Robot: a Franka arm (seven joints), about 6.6 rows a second.
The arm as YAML. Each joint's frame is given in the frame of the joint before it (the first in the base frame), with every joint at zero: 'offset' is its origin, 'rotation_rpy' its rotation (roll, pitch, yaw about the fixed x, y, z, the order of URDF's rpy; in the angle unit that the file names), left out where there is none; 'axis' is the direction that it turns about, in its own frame. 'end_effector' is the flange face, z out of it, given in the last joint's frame.
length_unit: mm
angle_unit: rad
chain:
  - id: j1
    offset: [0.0, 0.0, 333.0]
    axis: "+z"
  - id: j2
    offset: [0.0, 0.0, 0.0]
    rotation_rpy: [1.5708, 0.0, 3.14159]
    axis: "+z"
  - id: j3
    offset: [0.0, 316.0, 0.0]
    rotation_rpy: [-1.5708, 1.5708, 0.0]
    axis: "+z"
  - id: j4
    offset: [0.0, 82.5, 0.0]
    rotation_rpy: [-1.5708, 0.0, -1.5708]
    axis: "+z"
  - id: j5
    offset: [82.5, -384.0, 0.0]
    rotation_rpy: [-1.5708, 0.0, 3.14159]
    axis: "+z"
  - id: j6
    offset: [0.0, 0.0, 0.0]
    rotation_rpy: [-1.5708, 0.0, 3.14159]
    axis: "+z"
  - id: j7
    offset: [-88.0, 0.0, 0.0]
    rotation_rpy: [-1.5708, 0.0, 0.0]
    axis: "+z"
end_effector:
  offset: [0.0, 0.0, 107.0]
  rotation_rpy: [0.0, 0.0, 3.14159]
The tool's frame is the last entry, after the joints.
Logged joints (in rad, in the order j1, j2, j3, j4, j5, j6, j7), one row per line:
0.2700 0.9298 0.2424 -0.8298 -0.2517 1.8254 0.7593
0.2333 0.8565 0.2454 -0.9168 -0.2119 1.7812 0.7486
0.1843 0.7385 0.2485 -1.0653 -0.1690 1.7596 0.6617
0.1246 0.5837 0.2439 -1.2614 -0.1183 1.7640 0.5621
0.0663 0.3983 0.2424 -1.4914 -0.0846 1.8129 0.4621
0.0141 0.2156 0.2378 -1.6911 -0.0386 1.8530 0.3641
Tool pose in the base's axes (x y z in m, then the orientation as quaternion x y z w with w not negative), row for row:
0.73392 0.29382 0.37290 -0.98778 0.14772 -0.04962 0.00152
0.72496 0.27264 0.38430 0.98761 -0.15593 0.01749 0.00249
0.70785 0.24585 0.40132 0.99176 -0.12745 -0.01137 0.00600
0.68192 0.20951 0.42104 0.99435 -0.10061 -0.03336 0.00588
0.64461 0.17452 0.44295 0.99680 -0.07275 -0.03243 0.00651
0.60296 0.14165 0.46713 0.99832 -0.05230 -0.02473 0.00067
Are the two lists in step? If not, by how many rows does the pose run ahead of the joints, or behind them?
They are in step.
